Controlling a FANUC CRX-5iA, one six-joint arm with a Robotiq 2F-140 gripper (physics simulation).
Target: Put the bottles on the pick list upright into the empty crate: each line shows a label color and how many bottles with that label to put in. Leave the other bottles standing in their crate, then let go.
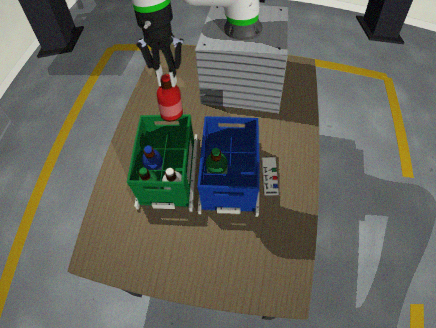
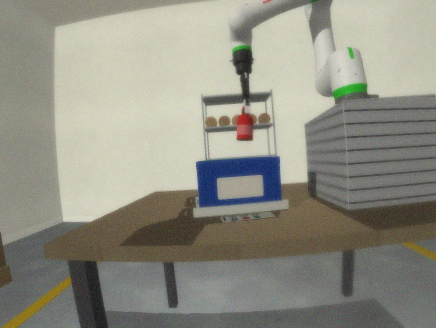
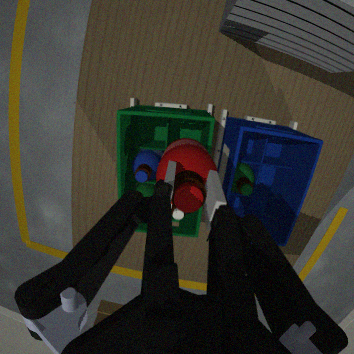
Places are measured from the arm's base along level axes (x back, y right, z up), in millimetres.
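Pixels of known places: gripper, fingertip midpoint: (image 1: 168, 83) (image 2: 247, 114) (image 3: 189, 177); arm's base, origin of the base link: (image 1: 243, 28).
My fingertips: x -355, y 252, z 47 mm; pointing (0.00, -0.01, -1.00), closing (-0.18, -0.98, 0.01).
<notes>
For each thing: its top centre in the pictures, then the offset to it from my fingertips. Level surfaces: height alone.
- red bottle, middle of its top: (image 3: 186, 206) (image 1: 165, 78) (image 2: 243, 106) dy +2, dx -13, dz +36 mm
- green crate, middle of its top: (image 3: 160, 180) (image 1: 159, 146) dy +51, dx -92, dz -200 mm
- blue bottle, middle of its top: (image 3: 140, 176) (image 1: 147, 148) dy +95, dx -91, dz -212 mm
- white bottle, middle of its top: (image 3: 177, 214) (image 1: 169, 171) dy +12, dx -181, dz -212 mm
- pick list, middle of its top: (image 2: 247, 216) (image 1: 270, 175) dy -330, dx -118, dz -373 mm
- wooden table, its level: dz -375 mm
My gripper (image 1: 166, 80) (image 2: 246, 109) (image 3: 189, 177) is shut on the neck of a red bottle (image 1: 170, 102) (image 2: 244, 128) (image 3: 186, 159) and holds it upright above the crates, over the back of the green crate (image 1: 162, 187) (image 3: 165, 114). In the green crate stand a blue bottle (image 1: 152, 160) (image 3: 146, 161), a green bottle (image 1: 144, 174) (image 3: 145, 189) and a white bottle (image 1: 171, 177) (image 3: 178, 214). The blue crate (image 1: 229, 200) (image 2: 207, 185) (image 3: 280, 132) holds one green bottle (image 1: 216, 163) (image 3: 244, 175) in a left compartment. The pick list (image 1: 270, 176) (image 2: 248, 217) shows green, red and blue marks, each with a 1.
The two crates stand side by side on the wooden table (image 1: 200, 265) (image 2: 150, 225) (image 3: 145, 60), with white brackets around them. The grey slatted robot base (image 1: 240, 80) (image 2: 380, 150) (image 3: 295, 40) stands behind the blue crate. A shelf rack (image 2: 204, 135) stands at the wall.
</notes>
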